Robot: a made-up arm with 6 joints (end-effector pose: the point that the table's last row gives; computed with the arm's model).
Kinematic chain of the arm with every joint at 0, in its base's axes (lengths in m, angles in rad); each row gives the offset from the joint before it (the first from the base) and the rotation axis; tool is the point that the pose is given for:
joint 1: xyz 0 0 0.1 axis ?
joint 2: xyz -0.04 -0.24 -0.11 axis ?
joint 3: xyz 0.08 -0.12 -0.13 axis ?
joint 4: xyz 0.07 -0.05 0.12 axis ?
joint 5: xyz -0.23 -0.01 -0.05 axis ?
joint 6: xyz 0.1 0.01 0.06 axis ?
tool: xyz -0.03 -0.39 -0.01
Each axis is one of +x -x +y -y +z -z.
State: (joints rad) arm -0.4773 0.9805 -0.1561 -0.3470 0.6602 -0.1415
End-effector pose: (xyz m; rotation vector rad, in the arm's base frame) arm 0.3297 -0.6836 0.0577 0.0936 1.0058 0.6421
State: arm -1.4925 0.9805 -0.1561 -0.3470 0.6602 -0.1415
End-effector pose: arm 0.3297 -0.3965 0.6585 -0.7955 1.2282 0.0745
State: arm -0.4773 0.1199 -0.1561 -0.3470 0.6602 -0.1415
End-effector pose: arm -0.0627 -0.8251 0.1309 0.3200 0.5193 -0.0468
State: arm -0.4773 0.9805 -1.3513 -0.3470 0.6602 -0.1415
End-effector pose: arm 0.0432 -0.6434 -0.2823 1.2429 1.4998 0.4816
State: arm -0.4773 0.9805 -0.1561 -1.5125 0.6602 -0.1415
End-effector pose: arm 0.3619 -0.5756 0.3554 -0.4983 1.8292 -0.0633
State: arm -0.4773 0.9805 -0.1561 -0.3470 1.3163 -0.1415
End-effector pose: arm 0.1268 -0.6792 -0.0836 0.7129 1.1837 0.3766
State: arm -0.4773 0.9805 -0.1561 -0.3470 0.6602 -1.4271
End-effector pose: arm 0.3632 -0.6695 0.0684 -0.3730 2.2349 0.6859
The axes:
joint 1: +x
joint 2: +z
joint 3: -x
joint 4: -y
joint 5: +x
joint 6: -y

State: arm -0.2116 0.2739 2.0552 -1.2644 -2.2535 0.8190
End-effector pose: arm 0.2500 -0.2018 -0.4413 1.7629 -1.7530 -0.6063
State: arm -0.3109 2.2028 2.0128 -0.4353 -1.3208 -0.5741
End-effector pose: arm -0.4181 -0.4336 -0.1498 -1.7023 -2.2171 -0.4882
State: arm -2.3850 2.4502 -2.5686 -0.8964 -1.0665 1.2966
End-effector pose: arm -0.1726 -0.5326 0.5589 0.1844 1.3010 -0.7562
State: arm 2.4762 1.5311 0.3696 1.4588 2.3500 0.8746
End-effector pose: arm -0.0527 0.0387 0.5296 -0.5732 0.6651 -1.0710
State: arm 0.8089 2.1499 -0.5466 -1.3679 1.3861 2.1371
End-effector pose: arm 0.3947 -0.0484 -0.2532 1.0542 -0.2182 0.6180
